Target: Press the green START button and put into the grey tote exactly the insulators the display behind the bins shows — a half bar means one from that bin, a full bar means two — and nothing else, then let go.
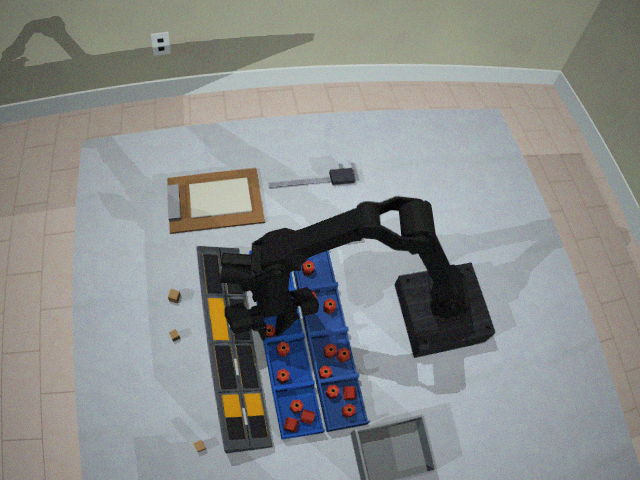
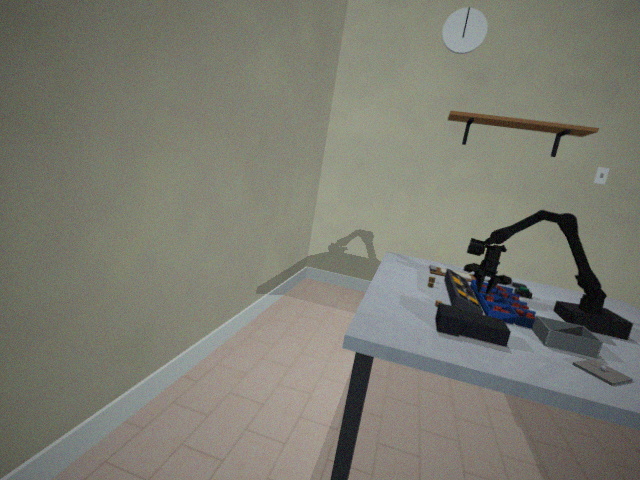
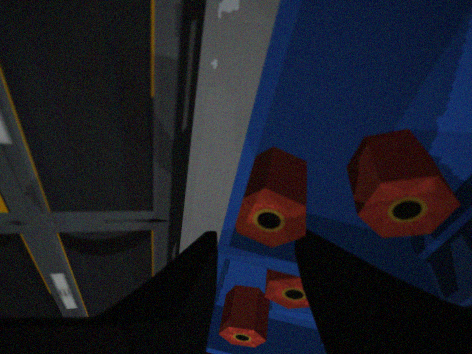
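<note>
My gripper (image 1: 271,334) (image 2: 484,291) (image 3: 256,241) is low over a blue bin, its fingers part way apart and still open. A red hexagonal insulator (image 1: 269,330) (image 3: 270,220) stands between the tips, close to the right finger, with a narrow gap at the left finger. A second insulator (image 3: 407,210) stands right of the fingers in that bin. The display (image 1: 225,448) shows one full yellow bar (image 1: 218,318) and two half bars (image 1: 231,405) (image 1: 253,404); the arm hides part of its upper end. The grey tote (image 1: 428,443) (image 2: 571,342) shows no insulator inside. START is not clearly visible.
More insulators (image 1: 282,348) (image 1: 330,305) stand in the blue bins; some red pieces (image 1: 291,424) lie there. Small brown cubes (image 1: 173,295) lie left of the display. A clipboard (image 1: 216,225) and a caliper (image 1: 342,176) lie beyond. A black box (image 2: 471,324) stands at the display's near end.
</note>
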